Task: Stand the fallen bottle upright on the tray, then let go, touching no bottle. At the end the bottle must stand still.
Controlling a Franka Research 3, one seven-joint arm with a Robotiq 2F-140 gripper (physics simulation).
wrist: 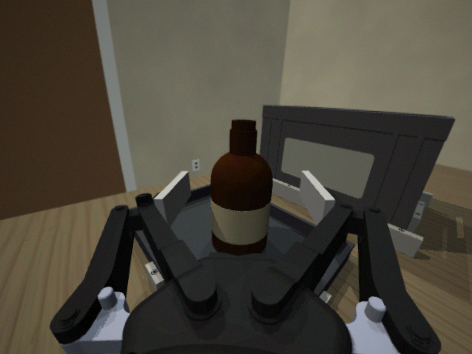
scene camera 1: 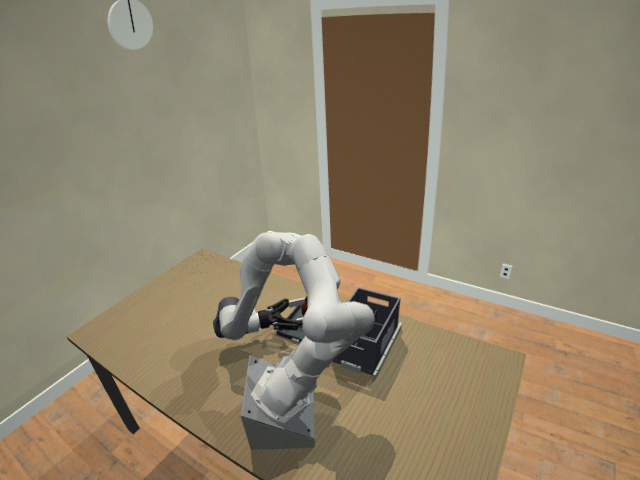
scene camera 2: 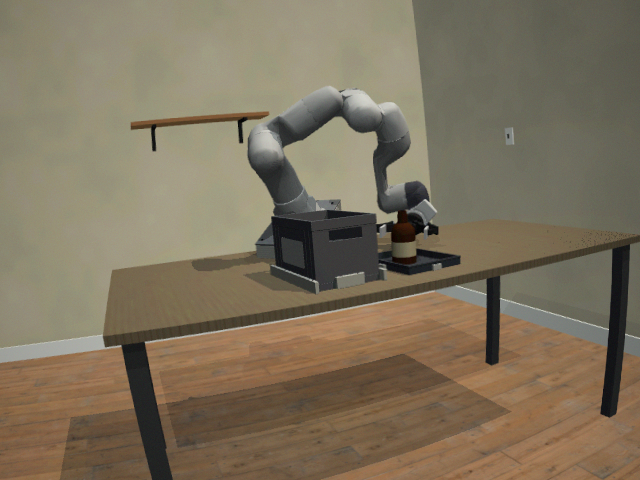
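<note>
The brown bottle point(scene camera 1: 304, 305) point(scene camera 2: 403, 250) point(wrist: 241, 200) with a cream label stands upright on the dark tray point(scene camera 2: 449, 260) point(wrist: 196, 225). In scene camera 1 the arm hides most of the bottle. My gripper point(scene camera 1: 298, 312) point(scene camera 2: 404, 231) point(wrist: 244, 183) is open wide and level, with one white finger pad on each side of the bottle. In the wrist view there is a gap between each pad and the bottle. The gripper's body hides the near part of the tray in that view.
A dark crate point(scene camera 1: 388, 330) point(scene camera 2: 343, 258) point(wrist: 415, 165) stands close beside the tray, to the right in the wrist view, with pale strips along its base. The tray and crate are on the wooden table point(scene camera 1: 444, 382) point(scene camera 2: 206, 294). The arm arches above them.
</note>
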